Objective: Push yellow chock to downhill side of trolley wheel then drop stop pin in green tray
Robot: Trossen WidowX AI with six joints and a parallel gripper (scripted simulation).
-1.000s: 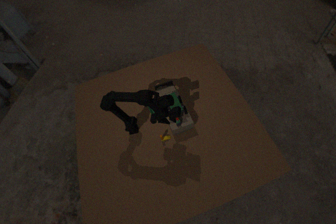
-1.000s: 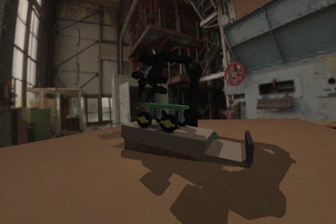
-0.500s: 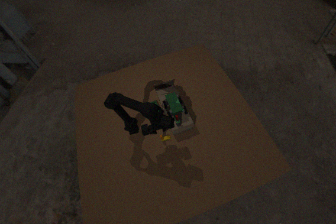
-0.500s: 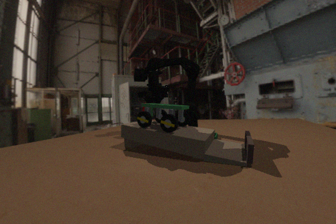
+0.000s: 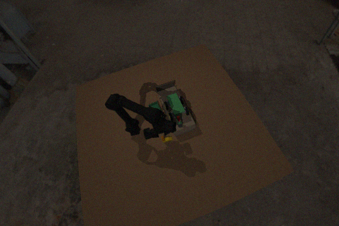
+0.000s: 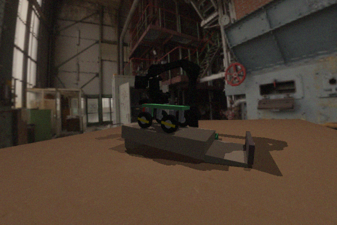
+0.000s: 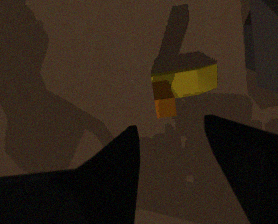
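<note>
The yellow chock is 70 mm below my gripper tip and 20 mm ahead of it. Round my gripper tip: red-headed stop pin 130 mm ahead, 50 mm to the left, 40 mm above; then green-decked trolley 170 mm to the left, 130 mm ahead, 20 mm above; then ramp 170 mm to the left, 130 mm ahead, 50 mm below.
</note>
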